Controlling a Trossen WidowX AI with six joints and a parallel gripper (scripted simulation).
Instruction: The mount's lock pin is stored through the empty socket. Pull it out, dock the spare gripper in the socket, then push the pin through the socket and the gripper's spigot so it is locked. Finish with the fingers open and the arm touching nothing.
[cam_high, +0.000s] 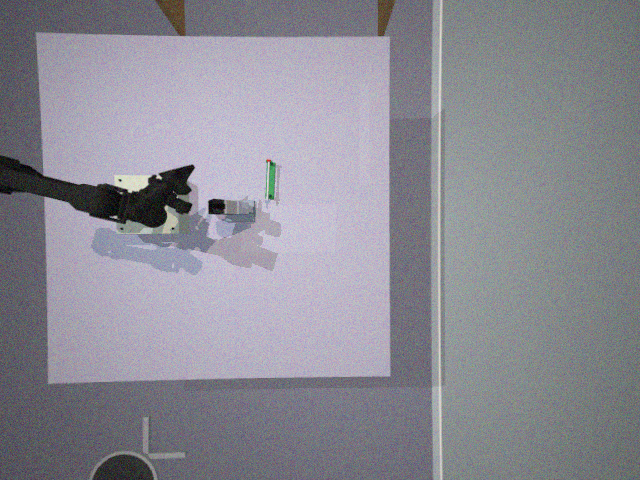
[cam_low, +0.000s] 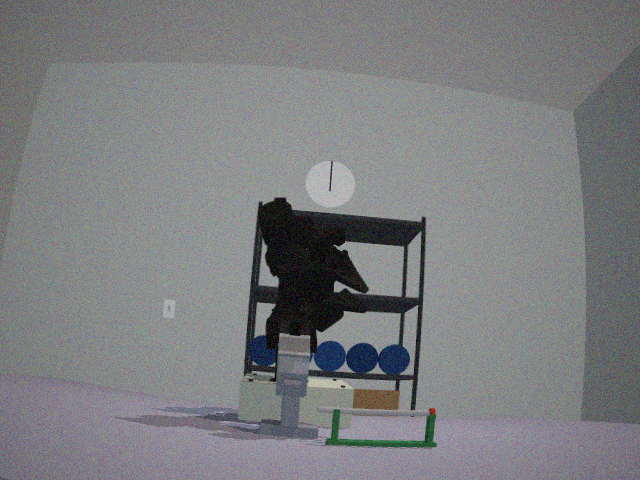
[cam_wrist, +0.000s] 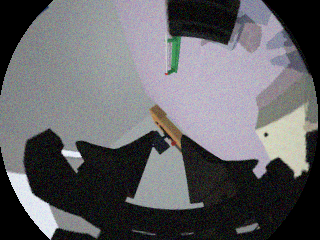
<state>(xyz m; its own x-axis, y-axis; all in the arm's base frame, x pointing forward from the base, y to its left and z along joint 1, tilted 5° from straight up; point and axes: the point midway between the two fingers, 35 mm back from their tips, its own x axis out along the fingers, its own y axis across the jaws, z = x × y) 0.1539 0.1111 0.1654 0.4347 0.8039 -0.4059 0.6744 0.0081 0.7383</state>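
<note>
Now: gripper tip 190 mm short of the green cradle, 40 mm to the right of it and 190 mm above it. Round my gripper tip: black spare gripper 80 mm ahead, 100 mm to the right, 100 mm below; then socket 110 mm ahead, 90 mm to the right, 160 mm below.
</note>
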